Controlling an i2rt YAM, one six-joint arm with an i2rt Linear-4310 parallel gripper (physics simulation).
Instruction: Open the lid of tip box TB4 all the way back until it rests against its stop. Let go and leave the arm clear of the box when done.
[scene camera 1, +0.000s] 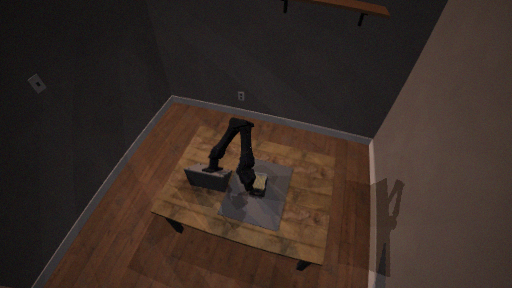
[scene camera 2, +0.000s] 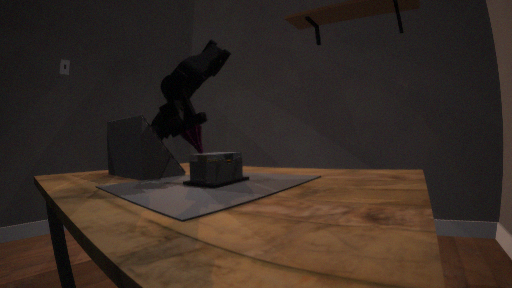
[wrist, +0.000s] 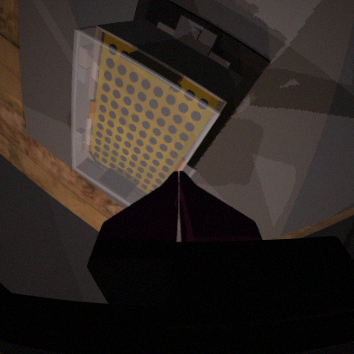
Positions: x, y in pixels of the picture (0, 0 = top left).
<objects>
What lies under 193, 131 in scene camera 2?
The gripper.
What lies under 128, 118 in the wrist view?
A clear lid.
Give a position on a grey mat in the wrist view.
At 276, 159
</objects>
